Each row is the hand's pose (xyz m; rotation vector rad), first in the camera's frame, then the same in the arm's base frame.
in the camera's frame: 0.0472 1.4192 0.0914 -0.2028 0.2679 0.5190
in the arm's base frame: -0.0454 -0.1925 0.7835 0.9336 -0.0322 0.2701
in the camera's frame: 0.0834 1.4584 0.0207 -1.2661 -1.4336 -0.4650
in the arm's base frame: 0.0117 -0.1249 0.7825 -0.5385 -0.6950 -1.2835
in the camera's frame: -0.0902 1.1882 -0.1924 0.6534 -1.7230 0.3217
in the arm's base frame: -0.1856 0.0103 0.4802 1.1149 -1.8960 -0.9715
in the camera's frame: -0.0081 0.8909 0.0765 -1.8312 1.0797 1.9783
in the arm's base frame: -0.2330 -0.3615 0.3159 -0.9463 0.1007 1.7498
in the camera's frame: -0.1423 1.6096 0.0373 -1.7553 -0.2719 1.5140
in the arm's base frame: -0.1660 -0.0226 0.9614 -0.8208 -0.6453 0.7990
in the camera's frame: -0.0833 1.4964 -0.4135 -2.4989 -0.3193 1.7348
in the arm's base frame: -0.0594 0.3197 0.6598 -1.5844 -0.6129 0.9509
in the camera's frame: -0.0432 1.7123 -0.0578 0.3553 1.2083 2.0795
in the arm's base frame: -0.0283 0.0736 0.9962 0.9651 -0.1753 2.2322
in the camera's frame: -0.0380 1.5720 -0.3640 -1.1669 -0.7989 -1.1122
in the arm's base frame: -0.0055 0.2918 0.7406 -0.3124 0.1120 -1.5292
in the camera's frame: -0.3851 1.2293 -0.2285 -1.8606 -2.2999 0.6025
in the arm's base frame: -0.4483 0.1369 0.5502 -1.5085 -1.6088 -0.6425
